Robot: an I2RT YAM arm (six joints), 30 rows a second.
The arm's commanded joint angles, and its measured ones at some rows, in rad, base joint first. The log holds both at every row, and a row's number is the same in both.
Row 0, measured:
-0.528, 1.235, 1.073, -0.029, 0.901, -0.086
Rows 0 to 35, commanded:
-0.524, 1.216, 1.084, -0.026, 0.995, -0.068
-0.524, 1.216, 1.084, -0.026, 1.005, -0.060
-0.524, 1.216, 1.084, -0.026, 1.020, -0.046
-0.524, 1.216, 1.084, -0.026, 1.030, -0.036
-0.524, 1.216, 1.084, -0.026, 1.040, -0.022
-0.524, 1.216, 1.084, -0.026, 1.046, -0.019
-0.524, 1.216, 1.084, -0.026, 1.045, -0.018
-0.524, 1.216, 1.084, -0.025, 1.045, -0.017
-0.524, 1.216, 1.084, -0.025, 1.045, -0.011
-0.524, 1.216, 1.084, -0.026, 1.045, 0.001
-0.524, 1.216, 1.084, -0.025, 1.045, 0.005
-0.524, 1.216, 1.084, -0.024, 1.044, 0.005
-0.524, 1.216, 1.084, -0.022, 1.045, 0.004
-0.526, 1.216, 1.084, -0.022, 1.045, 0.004
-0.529, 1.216, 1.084, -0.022, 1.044, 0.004
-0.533, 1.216, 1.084, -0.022, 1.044, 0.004
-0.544, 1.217, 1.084, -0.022, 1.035, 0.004
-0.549, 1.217, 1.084, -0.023, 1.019, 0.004
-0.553, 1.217, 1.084, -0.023, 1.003, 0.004
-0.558, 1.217, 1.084, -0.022, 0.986, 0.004
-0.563, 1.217, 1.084, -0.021, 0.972, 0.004
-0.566, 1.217, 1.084, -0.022, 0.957, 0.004
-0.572, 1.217, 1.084, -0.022, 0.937, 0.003
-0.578, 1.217, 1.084, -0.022, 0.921, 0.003
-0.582, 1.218, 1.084, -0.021, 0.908, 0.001
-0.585, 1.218, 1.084, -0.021, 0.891, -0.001
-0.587, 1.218, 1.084, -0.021, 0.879, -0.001
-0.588, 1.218, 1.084, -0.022, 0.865, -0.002
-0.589, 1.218, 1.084, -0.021, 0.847, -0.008
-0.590, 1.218, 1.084, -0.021, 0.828, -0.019
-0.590, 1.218, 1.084, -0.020, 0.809, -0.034
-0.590, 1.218, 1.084, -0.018, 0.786, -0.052
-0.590, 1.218, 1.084, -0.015, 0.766, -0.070
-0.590, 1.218, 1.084, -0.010, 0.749, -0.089
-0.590, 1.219, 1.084, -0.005, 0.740, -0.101
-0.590, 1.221, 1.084, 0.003, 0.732, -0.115
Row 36, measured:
-0.583, 1.235, 1.073, -0.014, 0.817, -0.053
